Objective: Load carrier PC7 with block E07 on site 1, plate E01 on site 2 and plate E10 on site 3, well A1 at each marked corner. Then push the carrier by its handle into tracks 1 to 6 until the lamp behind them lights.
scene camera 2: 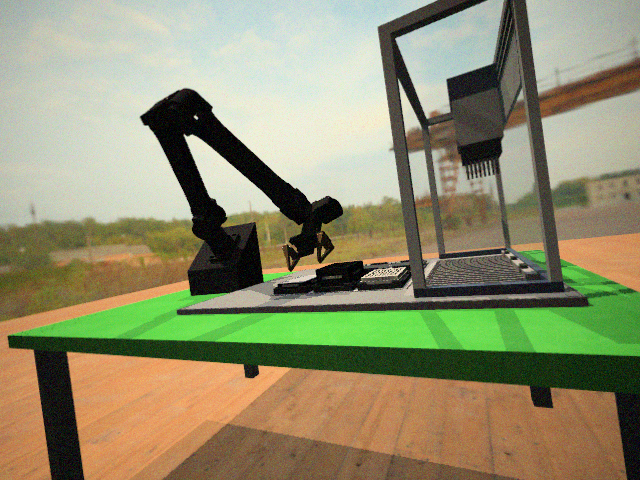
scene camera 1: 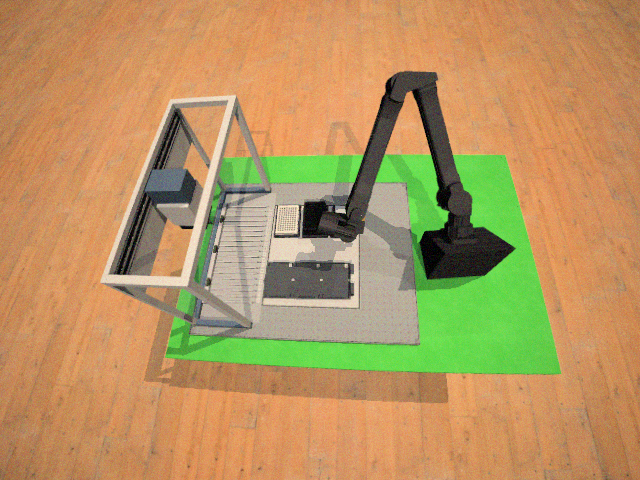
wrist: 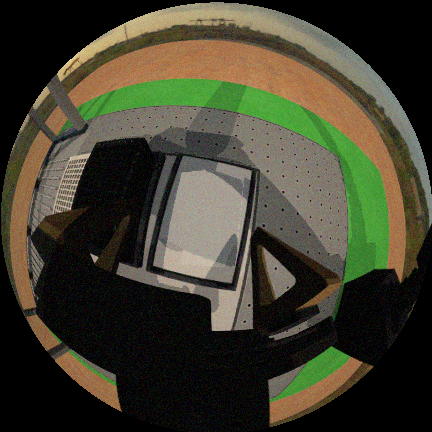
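Carrier PC7, long and dark with small white marks, lies at the front of the pale board, its handle to the right; no labware shows on it. Behind it stand a white welled plate and a taller black block. Beside the block, a low dark rectangular frame surrounds a pale surface; I cannot tell if it holds a clear plate. Labels are unreadable. My gripper is open and empty above this frame and the block's near side.
The ribbed tracks lie left in scene camera 1, under a gantry frame. A boxy head with tips hangs above. Small dark knobs stand at the tracks' far end; none looks lit.
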